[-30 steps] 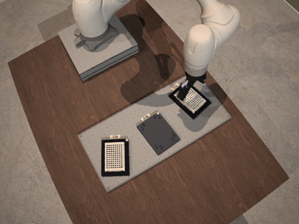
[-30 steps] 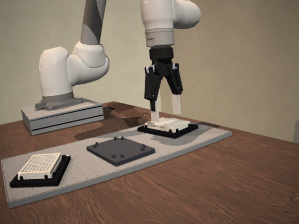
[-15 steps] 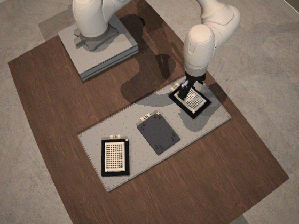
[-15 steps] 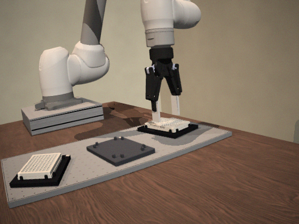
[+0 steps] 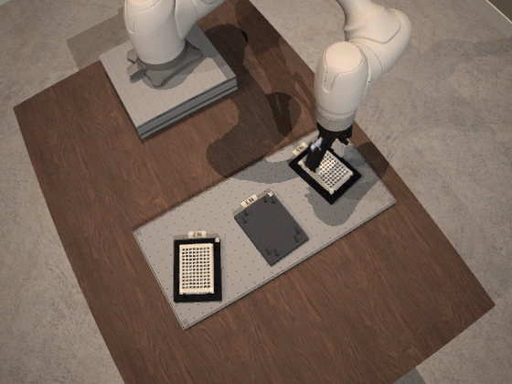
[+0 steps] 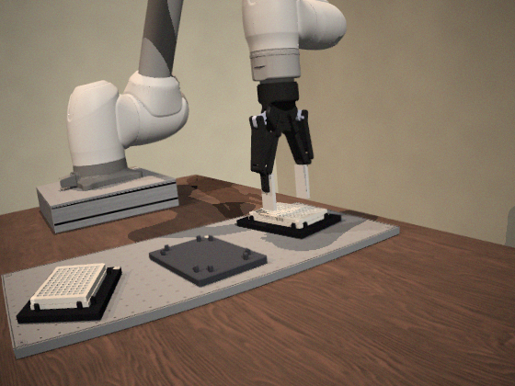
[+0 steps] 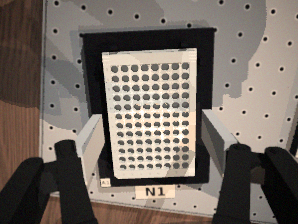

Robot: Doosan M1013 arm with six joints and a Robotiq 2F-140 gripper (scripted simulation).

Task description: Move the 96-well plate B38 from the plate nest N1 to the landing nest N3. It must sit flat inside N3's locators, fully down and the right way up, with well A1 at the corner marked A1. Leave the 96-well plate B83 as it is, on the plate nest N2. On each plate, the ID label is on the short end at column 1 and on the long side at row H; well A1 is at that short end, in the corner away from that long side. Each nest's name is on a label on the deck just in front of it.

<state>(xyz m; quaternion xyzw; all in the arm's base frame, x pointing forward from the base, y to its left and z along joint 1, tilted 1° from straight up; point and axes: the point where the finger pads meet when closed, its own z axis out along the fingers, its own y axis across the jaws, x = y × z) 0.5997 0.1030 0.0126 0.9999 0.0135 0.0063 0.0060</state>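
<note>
My gripper is now 50 mm above the white 96-well plate B38. The rest, counted from my hand: N1 label: 100 mm behind, 60 mm below; then dark grey landing nest N3: 20 mm ahead, 220 mm to the right, 60 mm below; then black plate nest N1: 60 mm below.
</note>
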